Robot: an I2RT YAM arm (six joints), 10 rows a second.
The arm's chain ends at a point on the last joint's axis. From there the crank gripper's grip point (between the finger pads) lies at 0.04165 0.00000 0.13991 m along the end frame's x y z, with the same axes.
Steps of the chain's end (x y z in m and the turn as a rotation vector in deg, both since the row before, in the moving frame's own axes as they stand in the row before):
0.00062, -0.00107, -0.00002, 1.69, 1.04, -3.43
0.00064, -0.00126, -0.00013, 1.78, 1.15, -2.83
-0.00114, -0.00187, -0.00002, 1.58, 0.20, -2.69
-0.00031, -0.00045, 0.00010, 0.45, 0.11, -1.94
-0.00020, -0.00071, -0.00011, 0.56, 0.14, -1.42
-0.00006, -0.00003, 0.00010, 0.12, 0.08, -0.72
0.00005, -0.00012, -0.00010, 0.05, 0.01, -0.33
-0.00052, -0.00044, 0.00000, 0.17, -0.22, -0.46
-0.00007, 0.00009, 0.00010, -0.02, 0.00, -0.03
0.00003, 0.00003, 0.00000, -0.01, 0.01, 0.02
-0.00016, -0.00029, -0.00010, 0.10, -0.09, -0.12
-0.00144, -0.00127, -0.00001, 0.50, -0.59, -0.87
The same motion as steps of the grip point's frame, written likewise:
0.00295, -0.00775, -0.00090, 1.69, 1.04, -3.43
0.00328, -0.00772, -0.00109, 1.78, 1.15, -2.83
-0.00079, -0.00769, -0.00025, 1.58, 0.20, -2.69
-0.00008, -0.00296, 0.00001, 0.45, 0.11, -1.94
0.00011, -0.00311, -0.00022, 0.56, 0.14, -1.42
0.00013, -0.00085, 0.00004, 0.12, 0.08, -0.72
0.00007, -0.00048, -0.00011, 0.05, 0.01, -0.33
-0.00106, -0.00119, 0.00016, 0.17, -0.22, -0.46
-0.00007, 0.00012, 0.00010, -0.02, 0.00, -0.03
0.00005, 0.00007, -0.00001, -0.01, 0.01, 0.02
-0.00038, -0.00062, -0.00004, 0.10, -0.09, -0.12
-0.00290, -0.00311, 0.00040, 0.50, -0.59, -0.87

